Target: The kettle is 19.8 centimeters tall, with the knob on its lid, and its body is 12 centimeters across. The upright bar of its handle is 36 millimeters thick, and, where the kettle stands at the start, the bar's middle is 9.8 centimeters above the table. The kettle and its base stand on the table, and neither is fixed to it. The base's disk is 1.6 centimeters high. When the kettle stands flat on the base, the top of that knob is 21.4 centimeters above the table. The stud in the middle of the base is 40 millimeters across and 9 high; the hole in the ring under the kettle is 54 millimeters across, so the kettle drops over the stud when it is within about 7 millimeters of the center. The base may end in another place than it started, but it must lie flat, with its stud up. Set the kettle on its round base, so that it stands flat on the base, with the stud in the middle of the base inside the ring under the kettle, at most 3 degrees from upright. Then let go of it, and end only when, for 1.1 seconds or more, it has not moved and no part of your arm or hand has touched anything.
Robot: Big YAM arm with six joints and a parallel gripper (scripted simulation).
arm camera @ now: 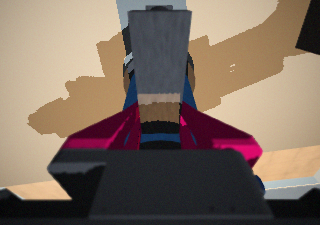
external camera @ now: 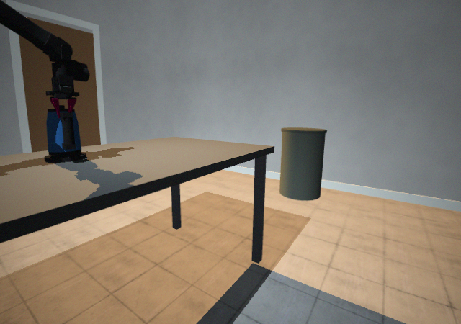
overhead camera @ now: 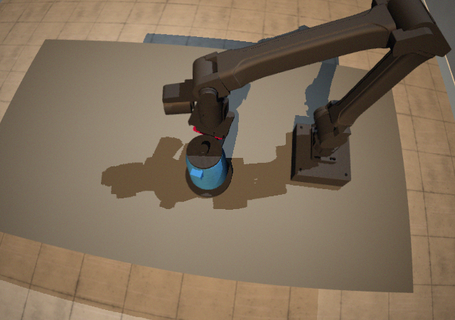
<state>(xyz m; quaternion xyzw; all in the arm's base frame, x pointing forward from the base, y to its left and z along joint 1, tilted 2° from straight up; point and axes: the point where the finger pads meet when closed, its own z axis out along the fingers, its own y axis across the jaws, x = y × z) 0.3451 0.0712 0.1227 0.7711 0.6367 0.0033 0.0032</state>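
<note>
Right now my hand is 6 cm above the blue kettle and 3 cm to the right of it. From my hand the other things lie so: kettle base: 17 cm below, 6 cm to the left, 1 cm ahead.
</note>
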